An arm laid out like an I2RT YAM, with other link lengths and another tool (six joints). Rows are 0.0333 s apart.
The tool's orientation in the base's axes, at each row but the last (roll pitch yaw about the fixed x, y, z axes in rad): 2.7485 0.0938 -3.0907; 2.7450 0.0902 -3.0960; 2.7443 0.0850 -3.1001; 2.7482 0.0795 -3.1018; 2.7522 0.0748 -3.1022; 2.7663 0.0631 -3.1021; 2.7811 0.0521 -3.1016; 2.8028 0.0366 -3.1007; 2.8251 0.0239 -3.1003; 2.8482 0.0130 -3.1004
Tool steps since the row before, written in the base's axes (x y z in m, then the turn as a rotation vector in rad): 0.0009 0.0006 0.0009 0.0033 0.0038 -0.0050; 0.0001 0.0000 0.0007 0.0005 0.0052 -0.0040; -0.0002 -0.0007 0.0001 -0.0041 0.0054 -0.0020; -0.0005 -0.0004 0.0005 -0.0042 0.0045 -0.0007; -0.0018 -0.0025 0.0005 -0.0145 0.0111 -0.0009; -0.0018 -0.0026 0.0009 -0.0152 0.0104 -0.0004; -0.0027 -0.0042 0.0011 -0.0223 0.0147 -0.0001; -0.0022 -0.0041 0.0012 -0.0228 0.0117 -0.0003; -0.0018 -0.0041 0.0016 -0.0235 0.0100 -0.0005; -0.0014 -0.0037 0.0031 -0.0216 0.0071 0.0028
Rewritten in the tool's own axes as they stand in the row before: -0.0010 0.0008 -0.0005 -0.0030 0.0013 0.0063; -0.0002 0.0003 -0.0006 -0.0004 0.0032 0.0057; 0.0002 -0.0006 -0.0004 0.0040 0.0045 0.0037; 0.0005 -0.0001 -0.0006 0.0041 0.0042 0.0021; 0.0019 -0.0020 -0.0015 0.0141 0.0108 0.0043; 0.0018 -0.0020 -0.0019 0.0148 0.0104 0.0035; 0.0028 -0.0034 -0.0026 0.0217 0.0149 0.0045; 0.0023 -0.0034 -0.0025 0.0223 0.0121 0.0037; 0.0019 -0.0033 -0.0028 0.0231 0.0104 0.0034; 0.0015 -0.0026 -0.0040 0.0213 0.0085 -0.0006
